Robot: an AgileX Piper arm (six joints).
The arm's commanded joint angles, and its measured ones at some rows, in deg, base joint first. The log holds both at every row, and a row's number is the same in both.
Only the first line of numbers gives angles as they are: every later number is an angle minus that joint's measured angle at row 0.
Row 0, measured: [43.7 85.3 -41.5 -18.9 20.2 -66.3]
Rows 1 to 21, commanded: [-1.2 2.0 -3.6 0.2 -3.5 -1.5]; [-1.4 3.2 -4.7 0.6 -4.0 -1.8]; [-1.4 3.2 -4.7 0.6 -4.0 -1.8]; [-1.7 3.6 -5.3 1.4 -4.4 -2.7]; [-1.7 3.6 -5.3 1.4 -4.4 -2.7]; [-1.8 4.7 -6.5 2.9 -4.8 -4.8]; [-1.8 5.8 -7.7 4.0 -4.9 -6.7]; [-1.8 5.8 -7.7 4.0 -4.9 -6.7]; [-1.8 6.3 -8.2 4.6 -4.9 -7.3]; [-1.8 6.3 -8.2 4.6 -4.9 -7.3]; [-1.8 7.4 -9.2 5.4 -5.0 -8.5]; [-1.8 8.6 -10.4 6.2 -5.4 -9.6]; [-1.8 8.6 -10.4 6.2 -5.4 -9.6]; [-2.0 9.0 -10.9 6.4 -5.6 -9.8]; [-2.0 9.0 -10.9 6.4 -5.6 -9.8]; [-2.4 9.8 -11.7 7.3 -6.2 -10.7]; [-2.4 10.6 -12.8 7.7 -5.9 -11.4]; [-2.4 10.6 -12.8 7.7 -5.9 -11.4]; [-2.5 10.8 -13.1 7.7 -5.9 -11.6]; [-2.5 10.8 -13.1 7.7 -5.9 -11.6]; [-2.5 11.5 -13.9 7.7 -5.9 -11.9]
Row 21, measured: [-2.2 11.4 -12.0 7.1 -2.3 -10.6]
